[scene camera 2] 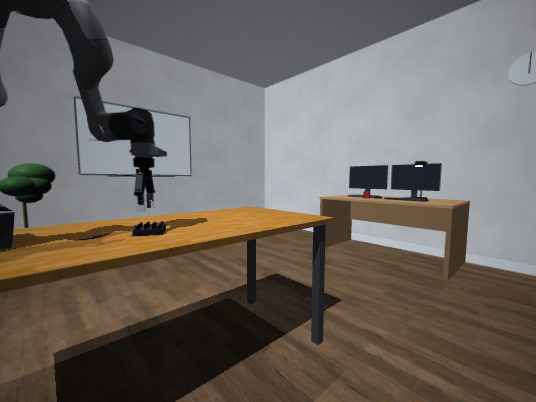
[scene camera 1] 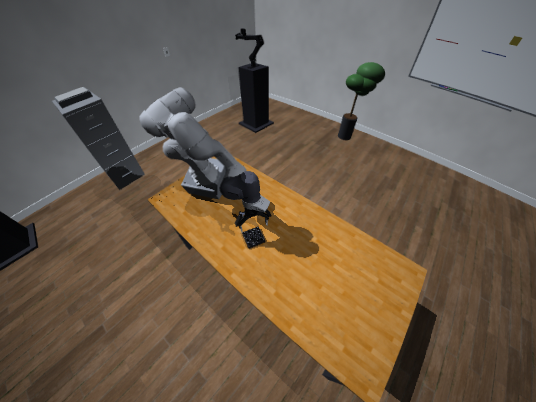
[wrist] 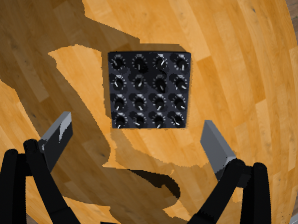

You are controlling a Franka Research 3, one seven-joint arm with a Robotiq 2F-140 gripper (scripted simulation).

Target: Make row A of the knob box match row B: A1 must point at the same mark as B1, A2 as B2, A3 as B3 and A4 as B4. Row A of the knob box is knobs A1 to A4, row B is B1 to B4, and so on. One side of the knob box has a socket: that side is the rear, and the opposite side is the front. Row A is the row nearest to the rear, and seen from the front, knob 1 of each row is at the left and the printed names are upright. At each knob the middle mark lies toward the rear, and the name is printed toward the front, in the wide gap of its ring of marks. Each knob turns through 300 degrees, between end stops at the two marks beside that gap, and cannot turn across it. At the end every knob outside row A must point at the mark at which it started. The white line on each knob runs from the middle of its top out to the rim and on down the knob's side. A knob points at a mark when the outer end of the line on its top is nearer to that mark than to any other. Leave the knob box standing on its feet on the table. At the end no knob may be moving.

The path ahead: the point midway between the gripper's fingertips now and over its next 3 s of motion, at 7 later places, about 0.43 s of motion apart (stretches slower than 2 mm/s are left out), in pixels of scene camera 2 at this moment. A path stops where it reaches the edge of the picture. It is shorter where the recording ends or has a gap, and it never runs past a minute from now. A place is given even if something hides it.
The gripper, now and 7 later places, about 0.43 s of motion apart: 146,210; 144,210; 138,210; 133,210; 131,210; 132,210; 133,209; 133,209
